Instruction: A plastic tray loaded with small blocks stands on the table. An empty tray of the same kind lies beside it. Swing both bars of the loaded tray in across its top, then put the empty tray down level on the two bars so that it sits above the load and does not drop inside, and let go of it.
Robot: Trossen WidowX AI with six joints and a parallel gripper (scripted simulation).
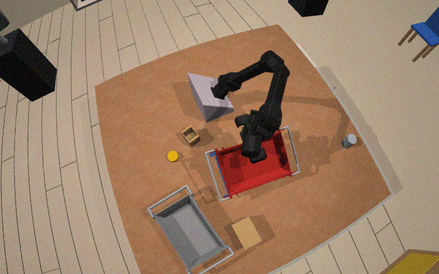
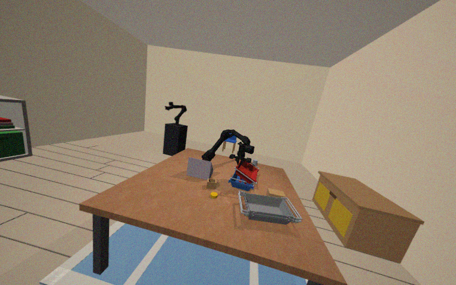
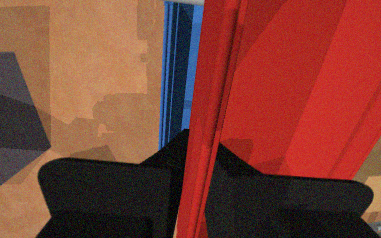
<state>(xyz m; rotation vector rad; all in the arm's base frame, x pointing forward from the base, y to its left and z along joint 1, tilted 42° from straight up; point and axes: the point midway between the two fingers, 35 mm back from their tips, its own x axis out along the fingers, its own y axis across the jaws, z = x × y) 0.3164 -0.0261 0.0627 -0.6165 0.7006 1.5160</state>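
The red tray lies 80 mm ahead of my gripper tip. Round my gripper tip: yellow disc: 310 mm to the right, 120 mm below, 110 mm behind; cardboard box: 200 mm to the right, 170 mm behind, 120 mm below; tan block: 330 mm ahead, 120 mm to the right, 100 mm below.
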